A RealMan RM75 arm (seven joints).
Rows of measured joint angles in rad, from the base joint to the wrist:
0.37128 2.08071 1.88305 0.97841 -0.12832 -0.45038 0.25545
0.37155 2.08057 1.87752 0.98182 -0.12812 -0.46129 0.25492
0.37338 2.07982 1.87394 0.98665 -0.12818 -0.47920 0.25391
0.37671 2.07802 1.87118 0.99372 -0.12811 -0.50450 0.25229
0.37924 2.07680 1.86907 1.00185 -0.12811 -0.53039 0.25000
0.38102 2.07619 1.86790 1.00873 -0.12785 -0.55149 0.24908
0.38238 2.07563 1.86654 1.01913 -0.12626 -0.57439 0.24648
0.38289 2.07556 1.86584 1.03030 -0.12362 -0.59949 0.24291
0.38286 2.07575 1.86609 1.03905 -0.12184 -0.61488 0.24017
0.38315 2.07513 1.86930 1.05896 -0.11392 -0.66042 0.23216
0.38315 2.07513 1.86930 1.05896 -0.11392 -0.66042 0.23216
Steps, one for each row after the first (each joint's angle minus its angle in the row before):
0.00027 -0.00014 -0.00553 0.00341 0.00020 -0.01091 -0.00053
0.00183 -0.00075 -0.00358 0.00483 -0.00006 -0.01791 -0.00101
0.00333 -0.00180 -0.00276 0.00707 0.00007 -0.02530 -0.00162
0.00253 -0.00122 -0.00211 0.00813 0.00000 -0.02589 -0.00229
0.00178 -0.00061 -0.00117 0.00688 0.00026 -0.02110 -0.00092
0.00136 -0.00056 -0.00136 0.01040 0.00159 -0.02290 -0.00260
0.00051 -0.00007 -0.00070 0.01117 0.00264 -0.02510 -0.00357
-0.00003 0.00019 0.00025 0.00875 0.00178 -0.01539 -0.00274
0.00029 -0.00062 0.00321 0.01991 0.00792 -0.04554 -0.00801
0.00000 0.00000 0.00000 0.00000 0.00000 0.00000 0.00000

